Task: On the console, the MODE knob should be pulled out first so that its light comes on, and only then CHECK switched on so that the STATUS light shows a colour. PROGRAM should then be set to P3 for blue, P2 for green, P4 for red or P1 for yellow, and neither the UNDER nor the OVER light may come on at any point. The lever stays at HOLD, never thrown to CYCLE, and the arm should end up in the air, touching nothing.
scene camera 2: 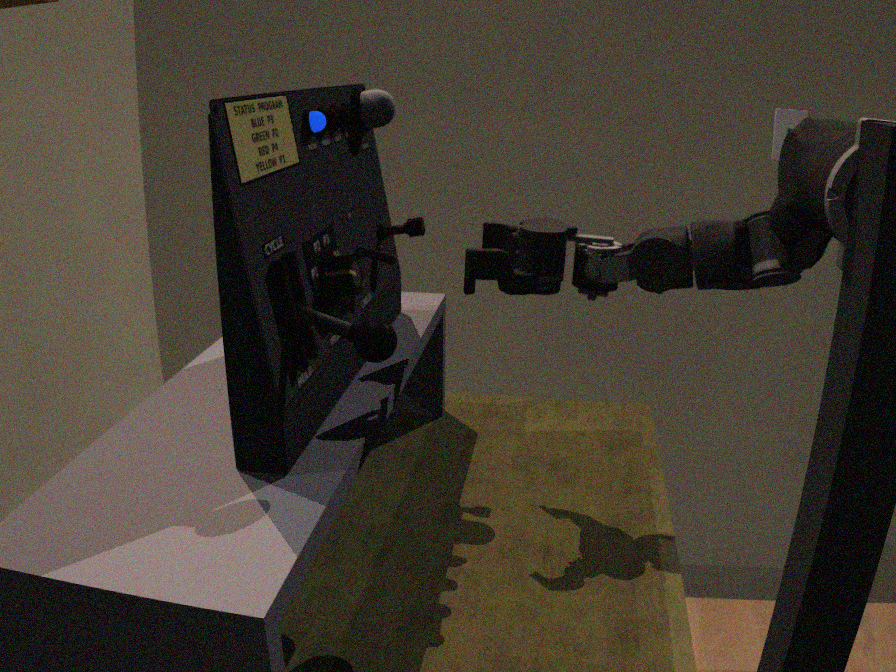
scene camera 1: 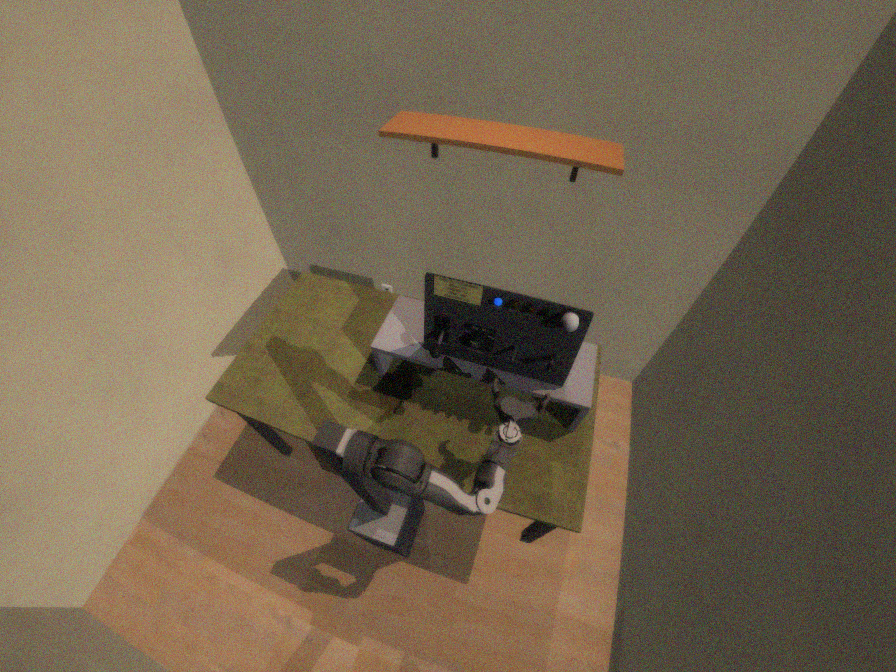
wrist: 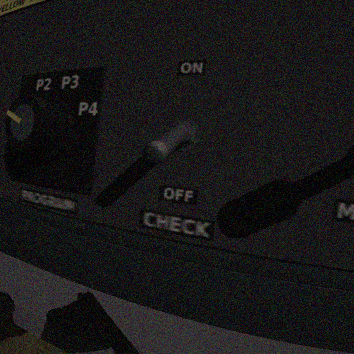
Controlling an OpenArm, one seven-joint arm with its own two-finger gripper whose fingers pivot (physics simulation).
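The dark console (scene camera 1: pixel 521 329) (scene camera 2: pixel 253 209) has a blue light (scene camera 1: pixel 497 301) (scene camera 2: pixel 317 121) lit beside the yellow card. The MODE knob (scene camera 2: pixel 413 227) sticks out on its stem; in the wrist view its shadow and part of its label show. The CHECK switch (wrist: pixel 172 140) juts out between ON and OFF labels; its exact setting is hard to tell. The PROGRAM knob (wrist: pixel 21 122) has its yellow pointer toward the upper left, left of P2. The black-balled lever (scene camera 2: pixel 374 341) slopes down, toward the HOLD end. My gripper (scene camera 1: pixel 518 388) (scene camera 2: pixel 476 253) is open, in the air before the console, touching nothing.
A pale ball (scene camera 1: pixel 570 321) (scene camera 2: pixel 377 108) stands out at the console's upper right. The console stands on a pale raised ledge (scene camera 1: pixel 396 329) (scene camera 2: pixel 144 462) on the olive table (scene camera 1: pixel 318 318) (scene camera 2: pixel 578 434). An orange shelf (scene camera 1: pixel 499 135) hangs on the wall above.
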